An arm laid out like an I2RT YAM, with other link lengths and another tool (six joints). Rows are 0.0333 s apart.
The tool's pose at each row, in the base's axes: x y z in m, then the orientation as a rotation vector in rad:
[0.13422 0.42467 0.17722 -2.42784 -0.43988 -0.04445]
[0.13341 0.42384 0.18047 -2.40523 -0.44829 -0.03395]
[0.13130 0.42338 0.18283 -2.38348 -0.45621 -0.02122]
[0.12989 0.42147 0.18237 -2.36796 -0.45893 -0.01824]
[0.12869 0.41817 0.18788 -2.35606 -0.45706 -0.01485]
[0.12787 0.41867 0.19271 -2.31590 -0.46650 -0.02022]
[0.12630 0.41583 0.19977 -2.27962 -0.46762 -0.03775]
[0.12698 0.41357 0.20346 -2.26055 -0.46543 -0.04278]
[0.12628 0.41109 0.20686 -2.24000 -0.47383 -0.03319]
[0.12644 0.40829 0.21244 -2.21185 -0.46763 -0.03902]
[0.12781 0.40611 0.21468 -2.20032 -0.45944 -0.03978]
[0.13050 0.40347 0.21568 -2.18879 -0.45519 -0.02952]
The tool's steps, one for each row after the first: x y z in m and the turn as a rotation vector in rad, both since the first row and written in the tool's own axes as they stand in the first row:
[-0.00055 -0.00164 -0.00299 0.02254 -0.00656 -0.00598]
[-0.00234 -0.00342 -0.00495 0.04454 -0.01481 -0.01099]
[-0.00431 -0.00221 -0.00566 0.05975 -0.01556 -0.01405]
[-0.00565 -0.00356 -0.01191 0.07206 -0.01584 -0.01327]
[-0.00558 -0.00713 -0.01531 0.10929 -0.00913 -0.02644]
[-0.00691 -0.00987 -0.02245 0.14202 0.00832 -0.03642]
[-0.00642 -0.01026 -0.02679 0.16015 0.01529 -0.03858]
[-0.00734 -0.01075 -0.03093 0.18043 0.00865 -0.04495]
[-0.00724 -0.01206 -0.03703 0.20783 0.01863 -0.04561]
[-0.00628 -0.01140 -0.04024 0.22005 0.02317 -0.04123]
[-0.00440 -0.00923 -0.04287 0.23335 0.01835 -0.03684]

